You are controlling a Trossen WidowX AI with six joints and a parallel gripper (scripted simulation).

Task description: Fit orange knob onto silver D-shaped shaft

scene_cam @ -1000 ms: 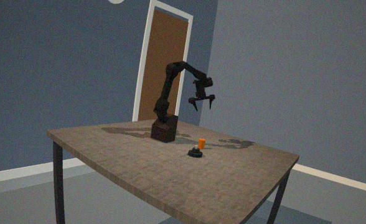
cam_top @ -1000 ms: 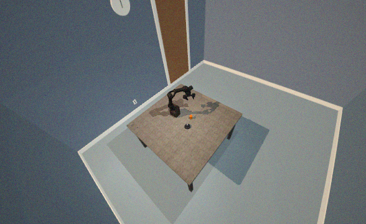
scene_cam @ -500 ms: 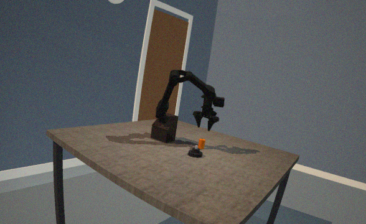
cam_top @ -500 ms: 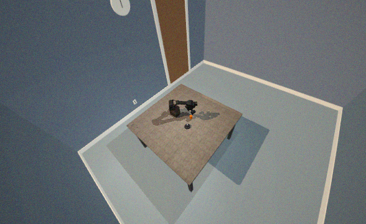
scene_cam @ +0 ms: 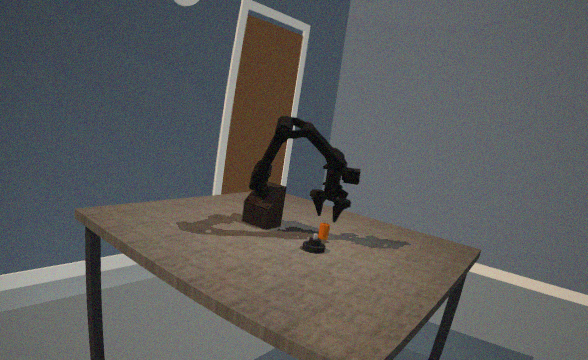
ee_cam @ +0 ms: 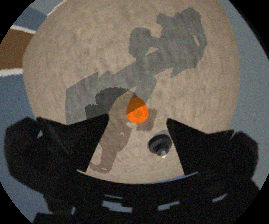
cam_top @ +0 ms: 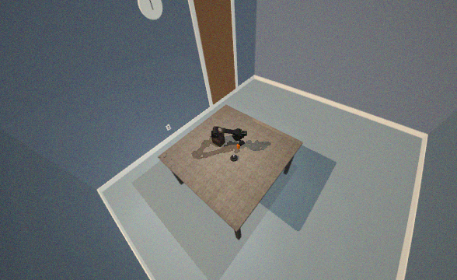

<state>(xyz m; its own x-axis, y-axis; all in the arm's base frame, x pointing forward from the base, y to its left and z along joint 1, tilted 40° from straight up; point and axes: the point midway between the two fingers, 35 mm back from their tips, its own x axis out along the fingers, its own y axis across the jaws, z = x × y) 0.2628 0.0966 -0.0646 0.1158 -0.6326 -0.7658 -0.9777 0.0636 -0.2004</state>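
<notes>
My gripper tip is 4 cm above the orange knob. Round my gripper tip: dark round pedestal: 15 cm to the right, 7 cm ahead, 5 cm below.
</notes>
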